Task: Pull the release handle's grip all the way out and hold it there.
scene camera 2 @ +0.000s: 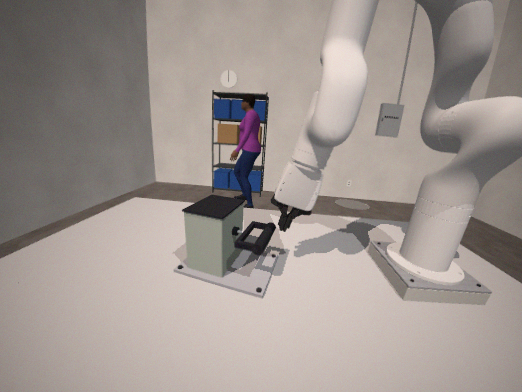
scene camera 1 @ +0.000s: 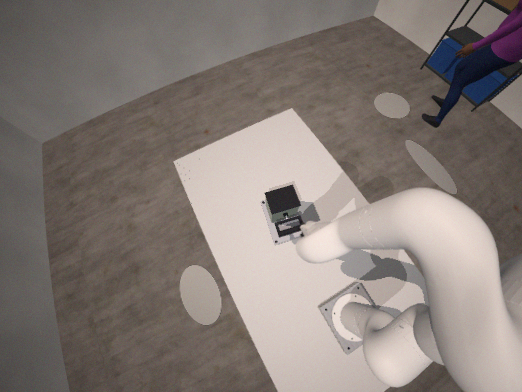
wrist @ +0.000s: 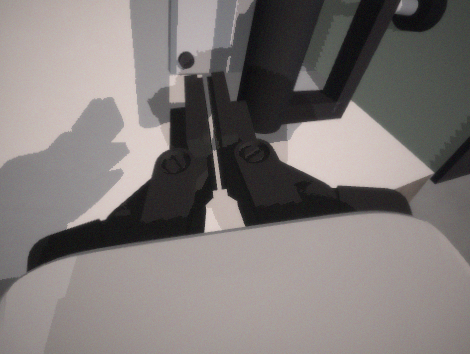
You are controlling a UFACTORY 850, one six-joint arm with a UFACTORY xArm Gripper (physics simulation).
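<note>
The release handle's black grip is a rectangular loop with a thick round outer bar. A short stretch of pale rod joins it to the black collar on the green box. The grip stands a short way out from the box. My gripper is shut and empty. Its fingertips are outside the loop, beyond the thick outer bar on the side away from the box. In scene camera 1 the arm hides the fingers.
The box stands on a grey base plate with dark bolts, on the white table. The arm's square mounting plate is on the table to the right. A person stands by the shelf beyond the table.
</note>
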